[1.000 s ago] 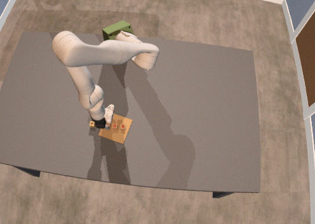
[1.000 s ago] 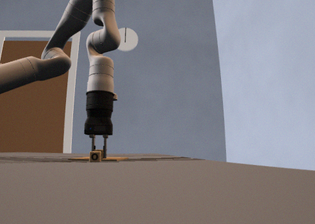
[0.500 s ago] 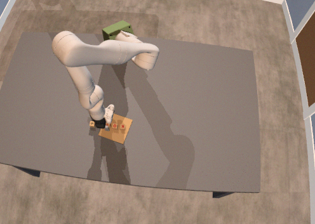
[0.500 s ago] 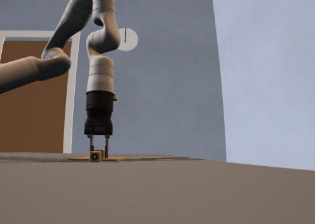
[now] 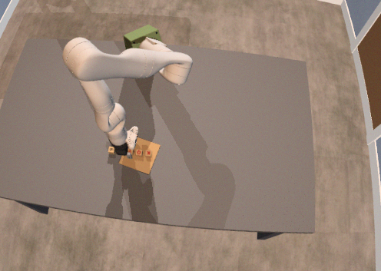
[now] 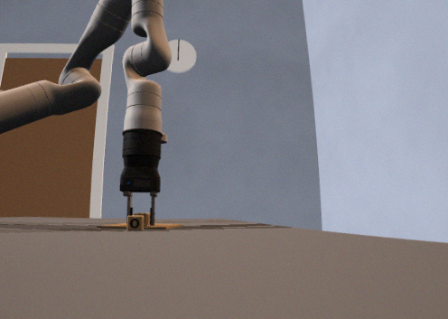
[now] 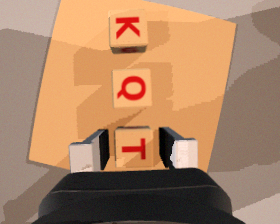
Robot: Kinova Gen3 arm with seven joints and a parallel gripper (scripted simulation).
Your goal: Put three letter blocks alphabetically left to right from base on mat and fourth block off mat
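Now: the orange mat 4 cm to the left of my hand, 2 cm below it and 1 cm behind it.
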